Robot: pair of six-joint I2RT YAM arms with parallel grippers.
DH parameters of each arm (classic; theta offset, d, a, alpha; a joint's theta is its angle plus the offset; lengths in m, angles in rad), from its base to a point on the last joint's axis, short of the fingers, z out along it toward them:
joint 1: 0 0.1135 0.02 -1.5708
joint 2: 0 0 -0.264 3.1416
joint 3: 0.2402 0 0.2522 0
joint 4: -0.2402 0 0.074 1.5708
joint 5: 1.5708 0 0 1.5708
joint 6: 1.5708 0.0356 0 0
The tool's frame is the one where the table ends.
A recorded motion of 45 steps. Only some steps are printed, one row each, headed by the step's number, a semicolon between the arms.
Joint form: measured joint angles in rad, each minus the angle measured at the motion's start. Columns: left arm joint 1, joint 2, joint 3, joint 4, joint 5, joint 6; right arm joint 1, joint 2, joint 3, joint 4, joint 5, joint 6.
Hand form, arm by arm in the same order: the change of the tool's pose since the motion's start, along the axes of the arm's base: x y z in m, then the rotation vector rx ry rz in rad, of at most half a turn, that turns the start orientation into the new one. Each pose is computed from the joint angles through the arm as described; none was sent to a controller.
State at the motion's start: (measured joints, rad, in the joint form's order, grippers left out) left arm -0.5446 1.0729 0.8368 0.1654 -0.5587 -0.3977; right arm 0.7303 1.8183 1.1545 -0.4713 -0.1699 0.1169
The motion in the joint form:
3: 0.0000 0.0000 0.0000 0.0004 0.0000 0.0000; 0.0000 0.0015 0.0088 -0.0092 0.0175 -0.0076
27: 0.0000 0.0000 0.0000 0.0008 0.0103 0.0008; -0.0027 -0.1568 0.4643 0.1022 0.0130 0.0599
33: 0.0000 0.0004 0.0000 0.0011 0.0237 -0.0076; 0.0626 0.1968 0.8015 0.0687 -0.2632 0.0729
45: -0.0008 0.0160 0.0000 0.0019 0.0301 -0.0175; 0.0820 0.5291 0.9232 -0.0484 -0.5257 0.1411
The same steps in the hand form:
3: 0.0000 0.0000 0.0000 -0.0002 -0.0003 0.0000; 0.0011 0.0002 0.0014 -0.0146 -0.0122 -0.0006
27: 0.0000 -0.0004 0.0001 -0.0002 -0.0003 -0.0103; 0.0238 0.0193 0.2153 0.5004 -0.5095 -0.0543
33: 0.0001 -0.0009 0.0000 -0.0094 0.0002 -0.0232; 0.0593 0.1051 0.1830 0.6220 -0.3023 0.1961
45: 0.0030 -0.0031 -0.0036 -0.0122 0.0133 -0.0296; 0.0823 0.1542 0.0555 0.5572 0.1543 0.2740

